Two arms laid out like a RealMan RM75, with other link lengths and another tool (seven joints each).
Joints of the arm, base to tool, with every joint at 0 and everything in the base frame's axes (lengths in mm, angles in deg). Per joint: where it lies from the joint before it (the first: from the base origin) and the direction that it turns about. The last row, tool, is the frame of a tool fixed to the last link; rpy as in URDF.
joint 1: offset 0 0 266.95 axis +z
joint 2: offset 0 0 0 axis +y
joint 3: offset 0 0 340.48 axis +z
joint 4: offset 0 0 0 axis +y
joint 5: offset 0 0 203.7 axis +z
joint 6: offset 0 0 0 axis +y
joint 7: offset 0 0 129.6 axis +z
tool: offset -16 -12 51 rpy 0 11.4 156
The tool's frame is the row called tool.
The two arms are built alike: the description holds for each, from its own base.
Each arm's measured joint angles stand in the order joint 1, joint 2, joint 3, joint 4, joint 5, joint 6, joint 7.
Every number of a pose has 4 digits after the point. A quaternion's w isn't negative.
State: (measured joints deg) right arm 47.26 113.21 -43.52 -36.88 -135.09 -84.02 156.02; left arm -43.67 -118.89 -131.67 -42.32 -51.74 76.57 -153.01
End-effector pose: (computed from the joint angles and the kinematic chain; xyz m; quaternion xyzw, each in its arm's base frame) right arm 0.2806 0.4769 -0.0233 -0.4889 -0.8490 -0.1317 0.1513; left arm -0.2679 0.4438 -0.0671 -0.7801 0.6182 -0.0234 0.0932
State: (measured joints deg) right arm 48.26 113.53 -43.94 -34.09 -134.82 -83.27 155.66; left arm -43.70 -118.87 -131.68 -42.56 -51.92 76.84 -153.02
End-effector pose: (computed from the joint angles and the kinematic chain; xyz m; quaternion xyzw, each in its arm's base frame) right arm 0.2765 0.4747 -0.0359 -0.4941 -0.8486 -0.1166 0.1486; left arm -0.2664 0.4440 -0.0663 -0.7789 0.6196 -0.0249 0.0941
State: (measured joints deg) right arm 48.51 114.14 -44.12 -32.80 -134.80 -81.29 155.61; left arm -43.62 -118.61 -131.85 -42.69 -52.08 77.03 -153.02
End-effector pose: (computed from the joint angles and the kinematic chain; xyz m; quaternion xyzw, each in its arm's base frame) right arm 0.2768 0.4752 -0.0446 -0.4984 -0.8455 -0.1203 0.1496; left arm -0.2673 0.4449 -0.0633 -0.7788 0.6194 -0.0242 0.0962
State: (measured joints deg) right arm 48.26 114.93 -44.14 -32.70 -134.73 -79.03 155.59; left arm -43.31 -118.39 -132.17 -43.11 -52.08 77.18 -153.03
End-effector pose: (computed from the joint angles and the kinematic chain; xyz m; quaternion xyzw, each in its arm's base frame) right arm 0.2785 0.4769 -0.0504 -0.5001 -0.8418 -0.1324 0.1543; left arm -0.2697 0.4454 -0.0595 -0.7793 0.6183 -0.0211 0.0996
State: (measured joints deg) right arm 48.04 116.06 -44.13 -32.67 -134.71 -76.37 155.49; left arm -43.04 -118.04 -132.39 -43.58 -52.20 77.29 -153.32
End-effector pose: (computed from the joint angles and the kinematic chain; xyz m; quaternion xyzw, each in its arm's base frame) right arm 0.2790 0.4785 -0.0586 -0.5009 -0.8381 -0.1456 0.1599; left arm -0.2718 0.4468 -0.0545 -0.7804 0.6163 -0.0175 0.1039
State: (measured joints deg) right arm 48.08 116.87 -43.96 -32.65 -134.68 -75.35 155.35; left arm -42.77 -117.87 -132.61 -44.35 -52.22 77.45 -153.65
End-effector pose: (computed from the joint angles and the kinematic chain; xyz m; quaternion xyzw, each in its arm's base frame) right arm 0.2767 0.4783 -0.0650 -0.5009 -0.8369 -0.1476 0.1641; left arm -0.2728 0.4479 -0.0501 -0.7806 0.6154 -0.0138 0.1080
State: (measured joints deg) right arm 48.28 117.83 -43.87 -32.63 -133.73 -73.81 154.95; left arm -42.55 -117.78 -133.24 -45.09 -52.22 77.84 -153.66
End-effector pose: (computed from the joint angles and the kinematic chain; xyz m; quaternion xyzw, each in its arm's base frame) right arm 0.2703 0.4804 -0.0720 -0.4984 -0.8353 -0.1509 0.1763; left arm -0.2732 0.4487 -0.0458 -0.7798 0.6155 -0.0120 0.1135
